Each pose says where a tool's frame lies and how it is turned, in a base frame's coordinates. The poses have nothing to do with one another.
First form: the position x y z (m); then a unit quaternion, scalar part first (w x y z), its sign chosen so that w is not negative.
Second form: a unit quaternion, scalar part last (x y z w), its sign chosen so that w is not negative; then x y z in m. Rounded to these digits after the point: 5 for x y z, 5 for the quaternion.
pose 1, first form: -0.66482 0.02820 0.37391 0.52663 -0.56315 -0.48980 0.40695
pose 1, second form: -0.56315 -0.48980 0.40695 0.52663 -0.66482 0.02820 0.37391
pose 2, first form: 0.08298 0.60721 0.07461 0.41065 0.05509 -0.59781 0.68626
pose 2, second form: 0.05509 -0.59781 0.68626 0.41065 0.08298 0.60721 0.07461
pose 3, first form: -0.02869 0.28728 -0.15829 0.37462 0.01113 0.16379 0.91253
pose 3, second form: 0.01113 0.16379 0.91253 0.37462 -0.02869 0.28728 -0.15829
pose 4, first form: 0.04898 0.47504 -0.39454 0.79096 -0.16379 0.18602 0.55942
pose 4, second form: -0.16379 0.18602 0.55942 0.79096 0.04898 0.47504 -0.39454
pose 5, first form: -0.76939 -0.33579 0.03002 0.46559 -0.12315 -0.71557 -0.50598
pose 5, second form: -0.12315 -0.71557 -0.50598 0.46559 -0.76939 -0.33579 0.03002
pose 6, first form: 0.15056 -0.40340 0.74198 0.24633 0.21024 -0.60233 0.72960
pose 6, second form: 0.21024 -0.60233 0.72960 0.24633 0.15056 -0.40340 0.74198
